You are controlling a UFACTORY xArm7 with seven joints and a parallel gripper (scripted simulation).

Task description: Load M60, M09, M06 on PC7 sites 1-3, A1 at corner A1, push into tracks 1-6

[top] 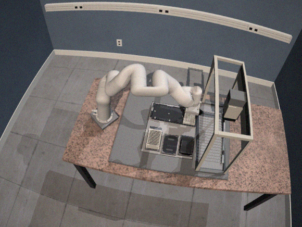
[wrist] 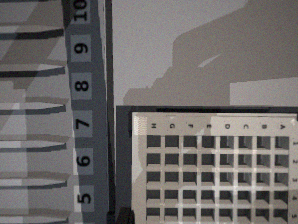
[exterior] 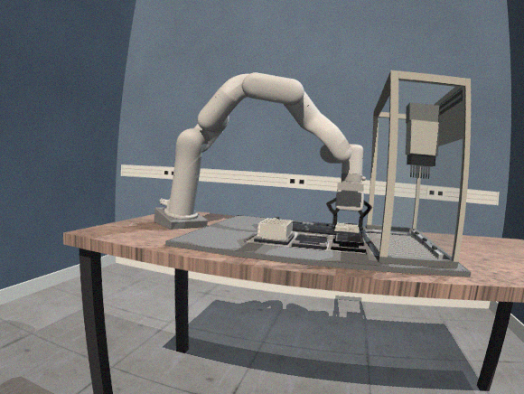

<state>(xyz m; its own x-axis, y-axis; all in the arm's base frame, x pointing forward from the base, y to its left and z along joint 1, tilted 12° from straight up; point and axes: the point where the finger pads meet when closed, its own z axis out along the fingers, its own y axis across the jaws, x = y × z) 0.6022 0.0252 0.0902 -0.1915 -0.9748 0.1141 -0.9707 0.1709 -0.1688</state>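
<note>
Right now my hand is 1 cm above the white 96-well plate M06. Round my hand: dark plate carrier PC7 (11 cm behind, 2 cm to the left, 2 cm below); dark 384-well plate M60 (23 cm to the right, 4 cm behind, 1 cm below); nest S3 (23 cm to the right, 4 cm behind, 3 cm below).
</note>
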